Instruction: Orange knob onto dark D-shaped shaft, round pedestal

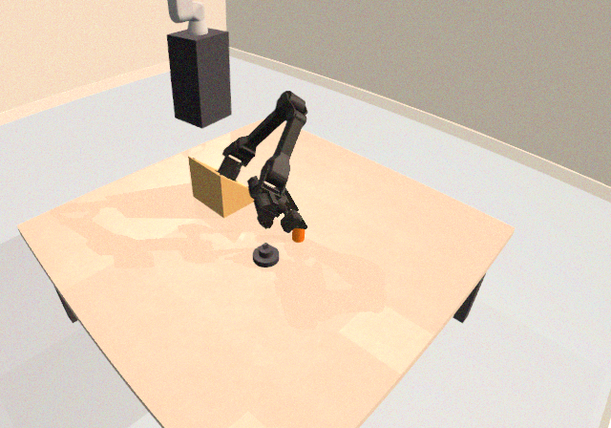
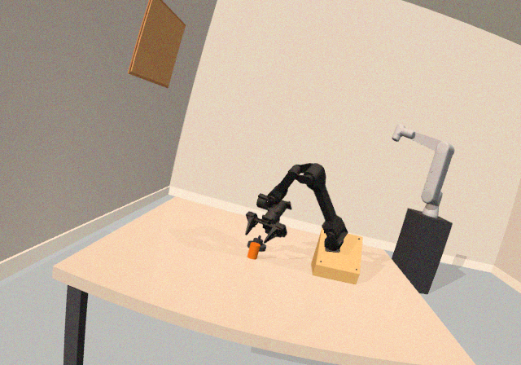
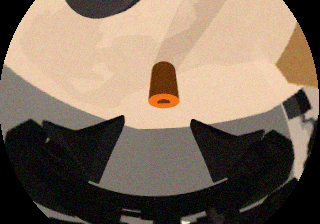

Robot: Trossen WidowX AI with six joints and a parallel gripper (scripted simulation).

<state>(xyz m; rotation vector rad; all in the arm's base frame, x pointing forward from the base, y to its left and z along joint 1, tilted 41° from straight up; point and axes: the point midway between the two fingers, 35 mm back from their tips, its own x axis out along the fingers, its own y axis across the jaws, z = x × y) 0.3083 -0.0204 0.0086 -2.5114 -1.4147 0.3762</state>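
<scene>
Now: gripper tip 5 cm above the orange knob and 1 cm past it. From my gripper tip the other things lie so: dark round pedestal 14 cm to the right, 5 cm below, 3 cm behind.
</scene>
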